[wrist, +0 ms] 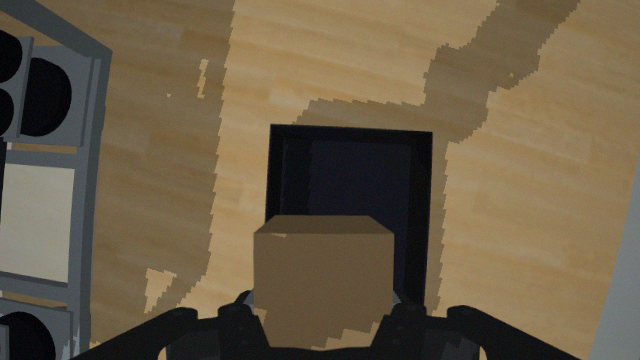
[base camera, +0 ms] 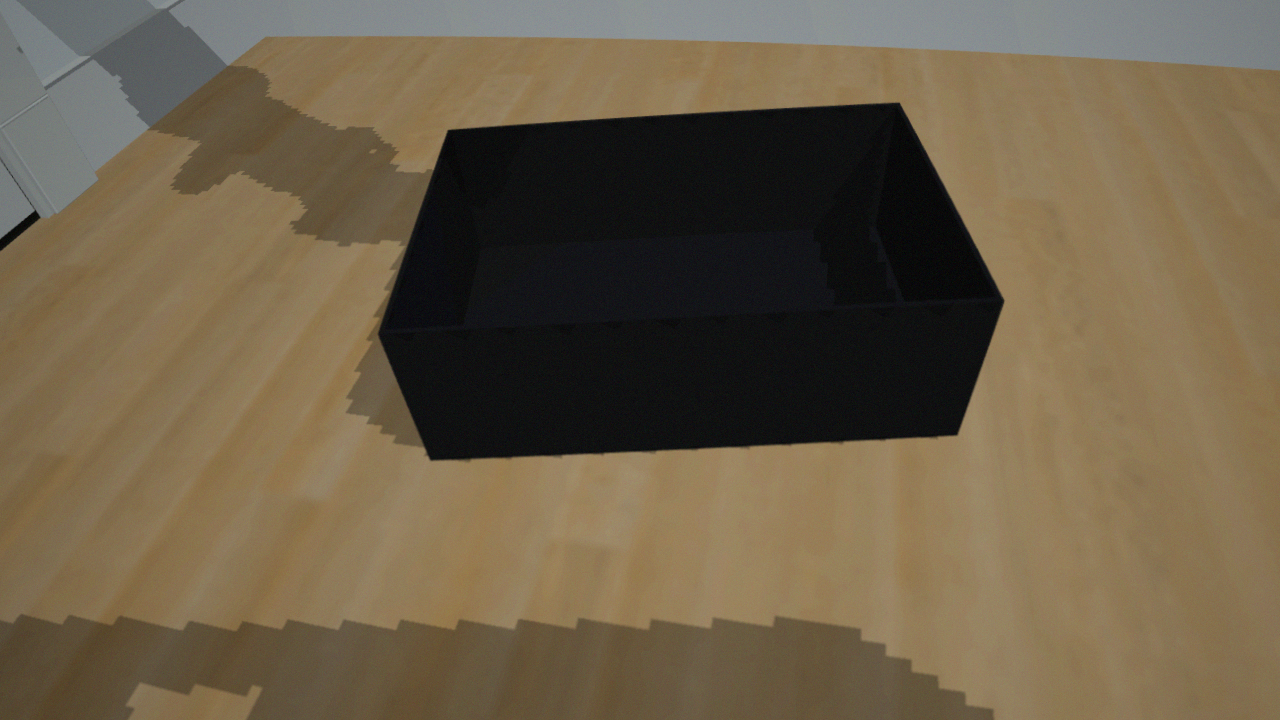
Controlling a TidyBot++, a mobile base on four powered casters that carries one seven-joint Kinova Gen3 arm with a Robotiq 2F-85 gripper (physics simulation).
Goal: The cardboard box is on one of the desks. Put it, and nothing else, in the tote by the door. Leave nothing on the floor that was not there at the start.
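Places are measured from the arm's base along level axes (x right, y ahead, z up), in metres.
Where they show: gripper, fingertip midpoint: [wrist: 322, 300].
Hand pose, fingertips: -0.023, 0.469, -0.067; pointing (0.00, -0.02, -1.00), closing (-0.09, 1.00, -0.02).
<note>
After its pixels a point has its place, as x, y, z.
My gripper [wrist: 322, 300] {-0.023, 0.469, -0.067} is shut on the brown cardboard box [wrist: 322, 280] {-0.046, 0.469, -0.021}, with a finger on each side of it, in the lower middle of the wrist view. The black open-topped tote [base camera: 689, 385] {-0.005, 0.393, -0.344} [wrist: 360, 175] {-0.105, 0.513, -0.394} stands upright on the wooden floor. In the wrist view the box is held above the tote's near part and hides its lower left part; the height between them is hard to tell. The part of the tote's inside that shows holds no object. The box and the gripper do not show in the base camera view.
Part of the robot's grey base frame [wrist: 86, 200] {-0.040, 0.151, -0.291}, with dark round parts, shows at the left of the wrist view. A pale wall [base camera: 716, 19] {0.040, 0.947, -0.373} [wrist: 622, 280] {0.032, 0.948, -0.374} runs behind the tote. White panelling [base camera: 44, 147] {-0.561, 0.701, -0.342} stands at the upper left of the base view. Shadows fall on the floor [base camera: 1118, 447] {0.232, 0.384, -0.397}.
</note>
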